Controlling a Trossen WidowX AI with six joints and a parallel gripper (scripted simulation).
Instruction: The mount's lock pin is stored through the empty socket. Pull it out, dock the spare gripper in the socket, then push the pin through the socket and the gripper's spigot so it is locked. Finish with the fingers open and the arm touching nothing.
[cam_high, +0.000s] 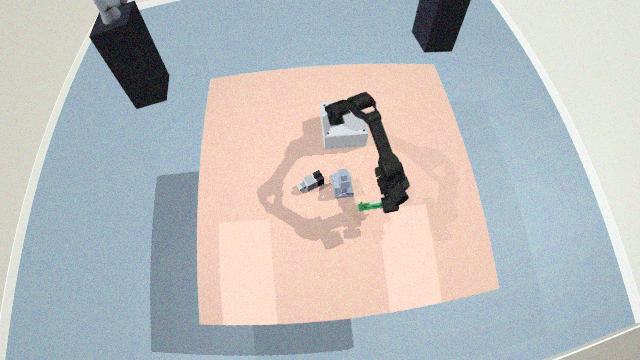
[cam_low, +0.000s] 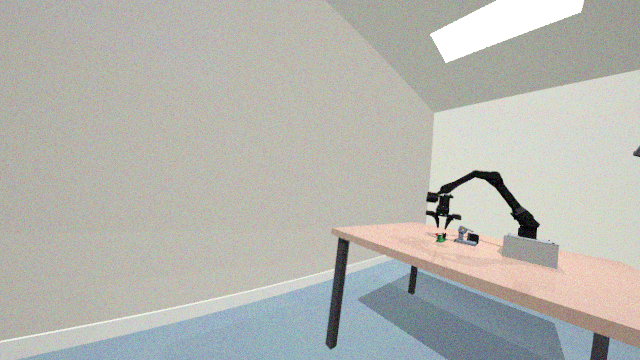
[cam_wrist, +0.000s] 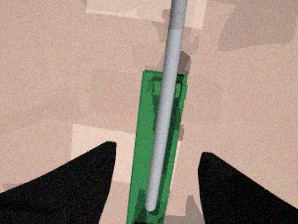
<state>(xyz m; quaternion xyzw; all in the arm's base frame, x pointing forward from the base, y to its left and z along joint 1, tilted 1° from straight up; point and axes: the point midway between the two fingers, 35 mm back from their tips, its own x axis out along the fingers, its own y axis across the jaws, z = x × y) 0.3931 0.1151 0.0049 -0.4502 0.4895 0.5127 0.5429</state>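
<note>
Right now the green cradle is 40 mm to the right of my gripper tip and 60 mm below it. Round my gripper tip: spare gripper (150 mm behind, 280 mm to the right, 50 mm below); mount socket (110 mm behind, 150 mm to the right, 30 mm below).
</note>
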